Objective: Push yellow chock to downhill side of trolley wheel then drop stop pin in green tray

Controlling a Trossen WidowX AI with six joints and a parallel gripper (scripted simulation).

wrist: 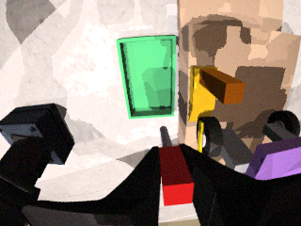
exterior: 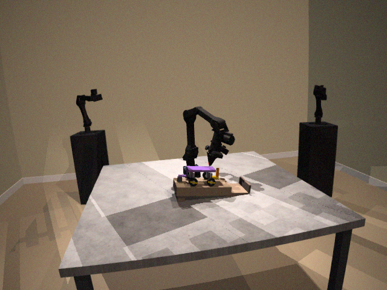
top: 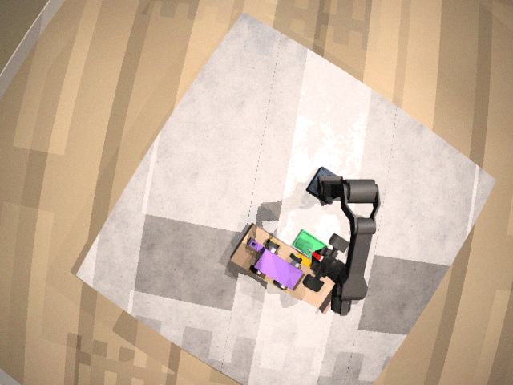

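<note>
The yellow chock is 50 mm below my gripper tip, 40 mm ahead of it and 20 mm to the left of it. From my gripper tip the other things lie so: green tray (140 mm below, 10 mm behind); red-headed stop pin (right at my gripper tip); purple trolley (120 mm ahead, 60 mm to the right, 20 mm below).
</note>
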